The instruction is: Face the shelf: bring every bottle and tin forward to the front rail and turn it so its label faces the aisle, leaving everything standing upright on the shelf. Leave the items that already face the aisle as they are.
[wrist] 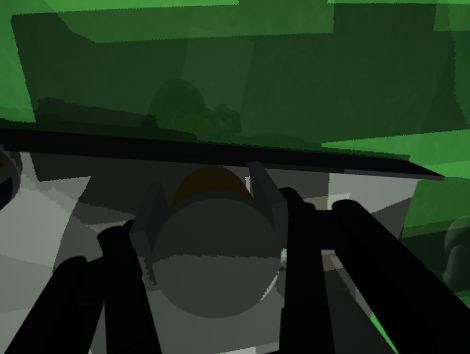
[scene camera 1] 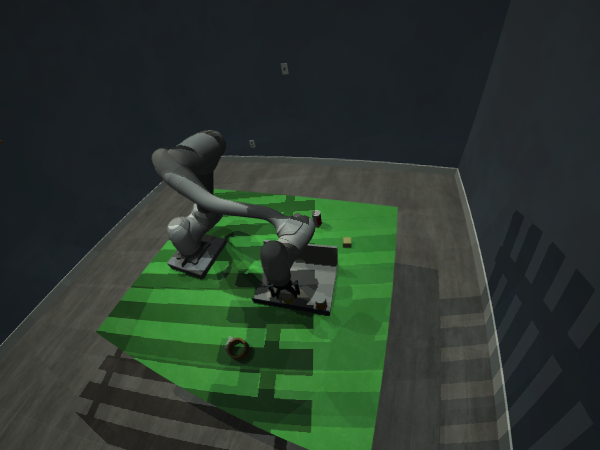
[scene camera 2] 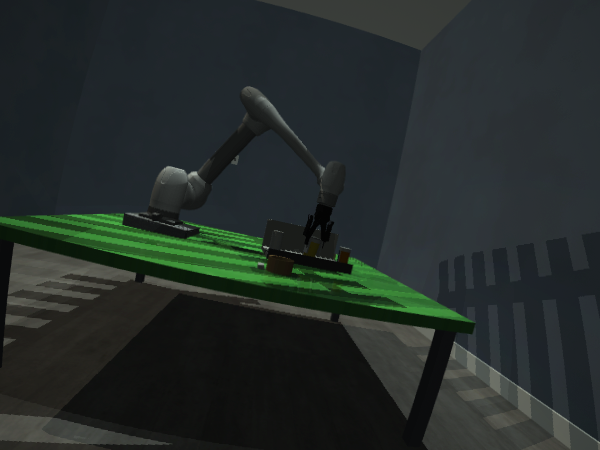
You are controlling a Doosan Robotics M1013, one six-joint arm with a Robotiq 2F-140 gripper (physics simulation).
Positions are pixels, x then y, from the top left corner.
My gripper (scene camera 2: 311,253) carries a yellow tin, which touches nothing else.
